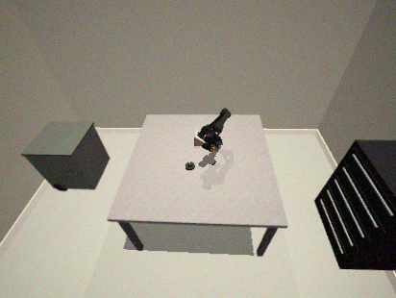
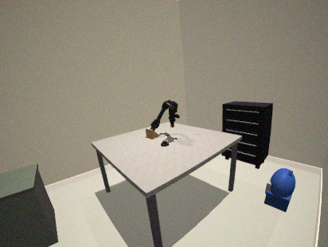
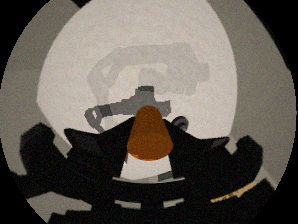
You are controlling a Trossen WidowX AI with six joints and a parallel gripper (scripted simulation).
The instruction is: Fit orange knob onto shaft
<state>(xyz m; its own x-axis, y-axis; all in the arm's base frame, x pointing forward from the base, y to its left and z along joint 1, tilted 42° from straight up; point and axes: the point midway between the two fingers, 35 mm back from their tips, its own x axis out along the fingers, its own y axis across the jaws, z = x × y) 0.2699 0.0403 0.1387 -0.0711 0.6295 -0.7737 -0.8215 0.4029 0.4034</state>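
Right now the orange knob is 3 cm above my gripper tip. Also, from my gripper tip: dark round pedestal: 18 cm to the right, 12 cm below, 8 cm ahead.
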